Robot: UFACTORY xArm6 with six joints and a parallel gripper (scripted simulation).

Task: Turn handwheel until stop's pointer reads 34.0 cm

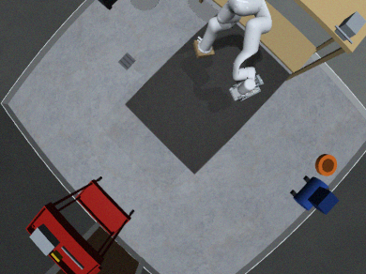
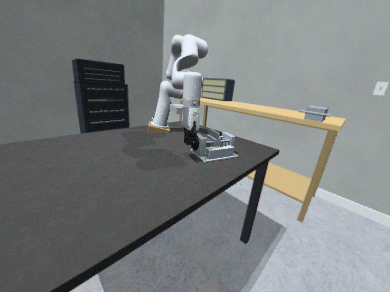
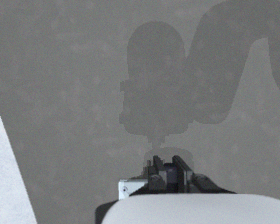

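My gripper is now 20 mm to the right of the handwheel and 10 mm above it. Also, from my hand: upright knob 10 mm to the left; then sliding stop 50 mm ahead, 140 mm to the left, 10 mm below.
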